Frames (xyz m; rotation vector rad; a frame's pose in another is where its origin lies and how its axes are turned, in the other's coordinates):
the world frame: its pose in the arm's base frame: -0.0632 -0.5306 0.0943 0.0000 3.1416 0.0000
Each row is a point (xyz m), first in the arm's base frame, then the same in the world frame.
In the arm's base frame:
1: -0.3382 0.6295 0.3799
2: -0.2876 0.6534 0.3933
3: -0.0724 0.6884 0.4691
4: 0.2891 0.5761 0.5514
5: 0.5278 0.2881 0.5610
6: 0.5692 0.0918 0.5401
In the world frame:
1: 0.2750 1.1601 -0.2856
2: 0.2244 1.1840 -0.2990
3: 0.0092 1.2190 -0.3748
4: -0.3523 1.1067 -0.4571
5: -0.5910 0.8187 -0.4667
6: -0.6324 0.6224 -0.4458

